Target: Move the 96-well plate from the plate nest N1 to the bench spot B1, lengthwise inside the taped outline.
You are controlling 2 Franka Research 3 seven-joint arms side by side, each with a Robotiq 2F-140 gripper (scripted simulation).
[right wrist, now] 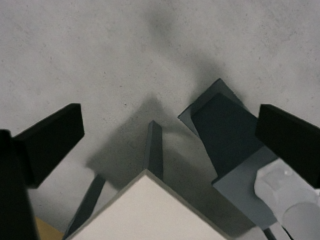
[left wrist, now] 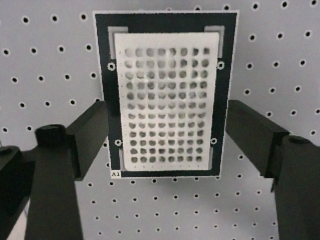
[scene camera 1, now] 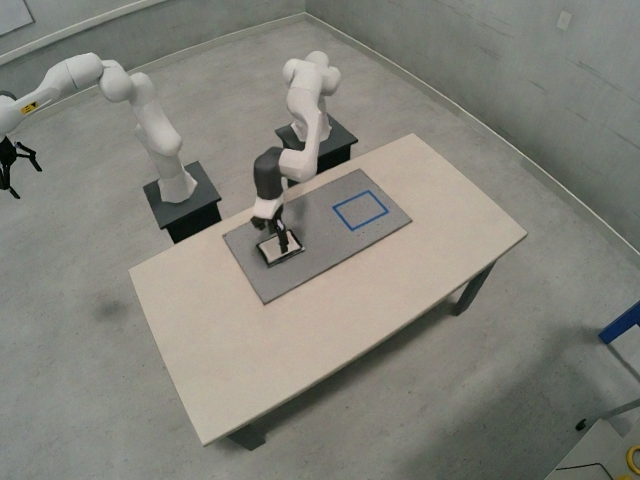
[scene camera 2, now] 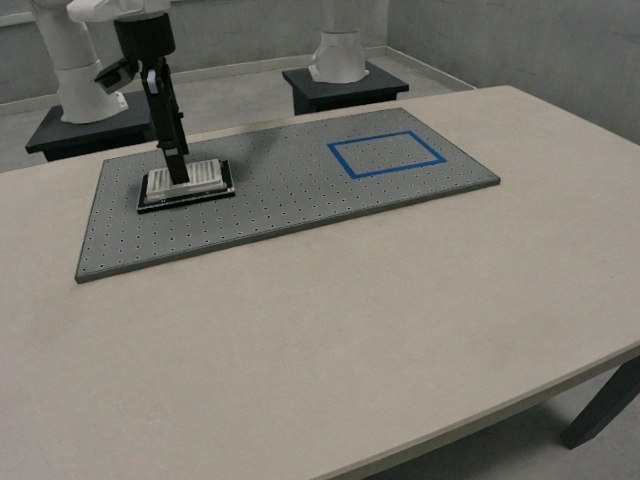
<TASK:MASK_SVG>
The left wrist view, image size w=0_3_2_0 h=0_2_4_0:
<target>my left gripper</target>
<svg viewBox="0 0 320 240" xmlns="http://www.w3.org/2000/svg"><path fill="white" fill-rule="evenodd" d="M106 101L96 101L73 121L66 130L62 124L50 124L37 128L34 131L37 146L32 150L21 151L19 146L0 147L0 240L7 240L29 199L24 240L84 240L74 180L75 182L83 181L109 134ZM228 100L226 133L265 179L273 178L270 193L274 191L279 240L320 240L320 146L316 146L309 139L296 134L290 134L289 131L240 100Z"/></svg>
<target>white 96-well plate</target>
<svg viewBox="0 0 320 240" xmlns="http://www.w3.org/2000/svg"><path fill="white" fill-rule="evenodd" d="M114 34L125 168L129 171L208 170L219 33Z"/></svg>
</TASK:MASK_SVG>
